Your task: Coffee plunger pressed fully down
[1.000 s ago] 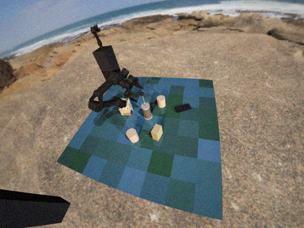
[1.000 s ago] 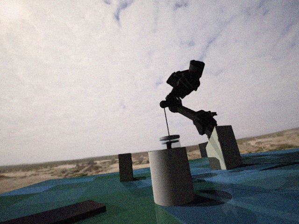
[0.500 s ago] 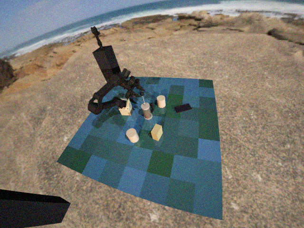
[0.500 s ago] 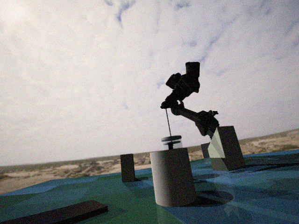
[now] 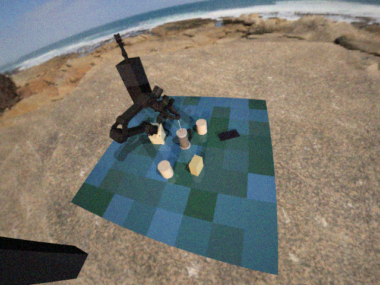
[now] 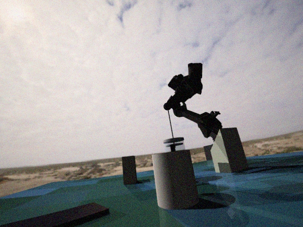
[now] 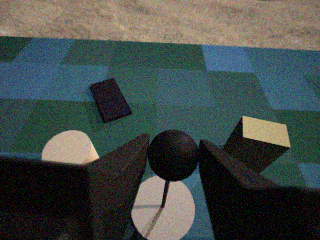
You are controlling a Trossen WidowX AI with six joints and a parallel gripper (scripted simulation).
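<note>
My gripper tip is now 10 mm to the right of the coffee press and 140 mm above it.
</note>
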